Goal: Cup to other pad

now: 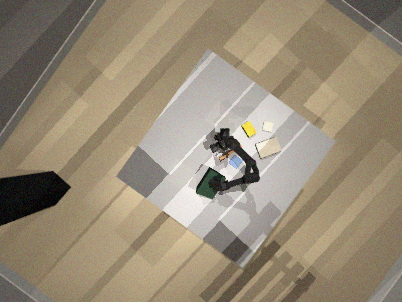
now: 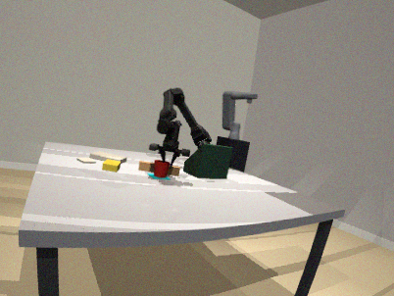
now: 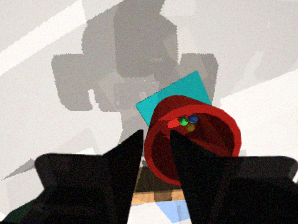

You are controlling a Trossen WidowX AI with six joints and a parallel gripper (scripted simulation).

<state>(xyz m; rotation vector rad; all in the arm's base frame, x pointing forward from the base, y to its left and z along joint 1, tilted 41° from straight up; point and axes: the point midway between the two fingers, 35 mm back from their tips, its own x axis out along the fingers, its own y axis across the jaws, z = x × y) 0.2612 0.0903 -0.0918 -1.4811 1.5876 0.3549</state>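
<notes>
Right now the red cup is 20 mm ahead of my gripper tip, 10 mm to the right of it and 10 mm below it. The rest, counted from my gripper tip: cyan pad 60 mm below, 30 mm ahead, 10 mm to the right; then pale blue pad 190 mm to the right, 60 mm below, 20 mm behind; then wooden bar 100 mm to the right, 40 mm below.
</notes>
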